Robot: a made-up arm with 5 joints.
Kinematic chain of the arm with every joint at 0, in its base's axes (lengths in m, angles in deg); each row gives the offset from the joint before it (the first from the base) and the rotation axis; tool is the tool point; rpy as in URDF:
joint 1: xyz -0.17 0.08 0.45 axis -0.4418 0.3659 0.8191
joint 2: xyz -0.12 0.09 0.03 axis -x
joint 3: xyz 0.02 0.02 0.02 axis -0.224 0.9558 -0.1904
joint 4: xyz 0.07 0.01 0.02 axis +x
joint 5: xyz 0.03 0 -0.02 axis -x
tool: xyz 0 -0.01 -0.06 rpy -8.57 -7.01 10.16
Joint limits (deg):
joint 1: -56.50..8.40
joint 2: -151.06..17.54
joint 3: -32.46..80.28
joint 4: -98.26..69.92
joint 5: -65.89..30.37
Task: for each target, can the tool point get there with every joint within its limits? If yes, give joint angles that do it. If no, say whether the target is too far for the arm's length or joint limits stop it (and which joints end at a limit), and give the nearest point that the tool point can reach.
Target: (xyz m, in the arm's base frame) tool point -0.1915 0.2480 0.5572
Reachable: yes | joints -32.57 -134.38 52.67 0.55 12.75
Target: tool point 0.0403 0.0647 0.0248
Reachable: no: too far | nearest point -0.1440 0.1649 0.3782 | short by 0.411 m
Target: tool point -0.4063 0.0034 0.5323
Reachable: no: joint limits stop it (at a limit: joint 1, joint 3, joint 4, joint 5) | nearest point -0.2799 0.0679 0.5258 | short by 0.142 m
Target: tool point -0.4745 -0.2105 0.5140
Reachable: no: too far | nearest point -0.2561 0.0383 0.5055 | short by 0.331 m
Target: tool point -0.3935 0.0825 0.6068
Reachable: no: joint limits stop it (at a limit: joint 1, joint 3, joint 4, joint 5) | nearest point -0.2746 0.0820 0.5766 | short by 0.123 m
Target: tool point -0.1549 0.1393 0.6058
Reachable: yes | joints -44.91 -85.88 6.47 45.68 -22.82
